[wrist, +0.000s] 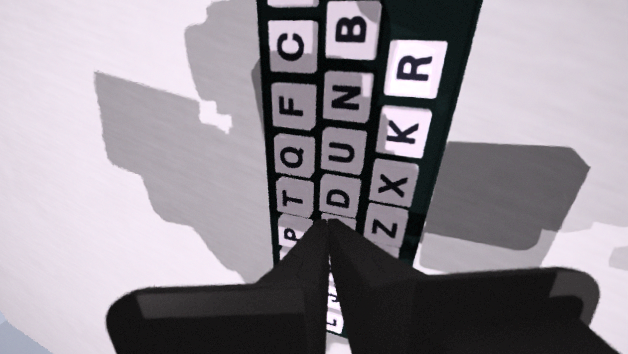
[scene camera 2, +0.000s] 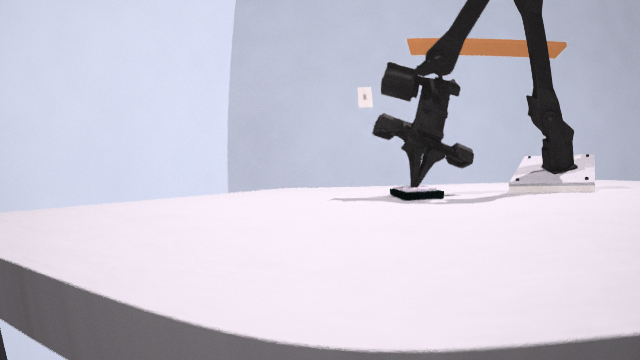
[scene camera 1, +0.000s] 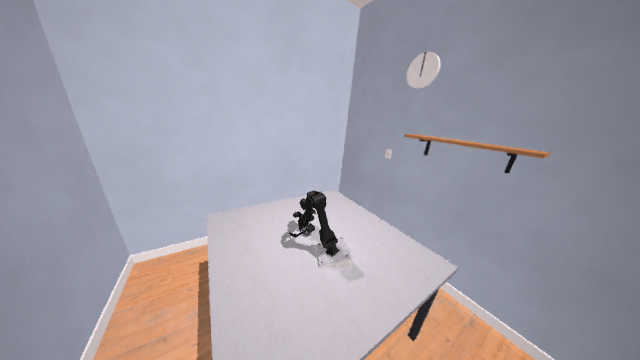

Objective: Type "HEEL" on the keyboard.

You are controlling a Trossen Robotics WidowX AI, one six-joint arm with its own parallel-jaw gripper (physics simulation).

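Places are measured from the arm's base along level axes (x back, y right, z up), in metres.
Where they show: gripper, fingertip midpoint: (wrist: 326, 228) (scene camera 1: 299, 229); arm's base, origin of the base link: (scene camera 2: 559, 167) (scene camera 1: 332, 251).
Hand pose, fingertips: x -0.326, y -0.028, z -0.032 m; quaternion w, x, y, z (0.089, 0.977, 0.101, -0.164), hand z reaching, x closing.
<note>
Each offset is from my fingertips to the top centre of the thing. Level surfaces: height alone.
The keyboard {dz +0.003, dx +0.002, dy +0.023 m} (scene camera 1: 295, 234) (scene camera 2: 417, 195) (wrist: 425, 20) is a small dark green board with pale letter keys, lying flat on the table. My gripper (scene camera 1: 301, 230) (scene camera 2: 414, 186) (wrist: 326, 228) is shut and empty, pointing down. Its fingertips are at the key just below the D key {dz +0.003, dx +0.002, dy +0.018 m} (wrist: 340, 198) in the wrist view, in the middle row; that key's letter is hidden. I cannot tell whether the tips touch or press it. The P key {dz +0.003, dx -0.014, dy -0.007 m} (wrist: 290, 235) and the Z key {dz +0.003, dx +0.022, dy +0.011 m} (wrist: 385, 229) are on either side. The L key {dz +0.003, dx +0.011, dy -0.056 m} (wrist: 334, 321) shows between the fingers. No H or E can be read.
The arm's white base plate (scene camera 1: 325, 261) (scene camera 2: 550, 187) is on the table {dz -0.014 m} (scene camera 1: 260, 300) (scene camera 2: 300, 260), beside the keyboard. A wooden shelf (scene camera 1: 475, 145) (scene camera 2: 490, 47) and a round clock (scene camera 1: 432, 67) hang on the wall. Arm shadows fall across the keyboard and table.
</note>
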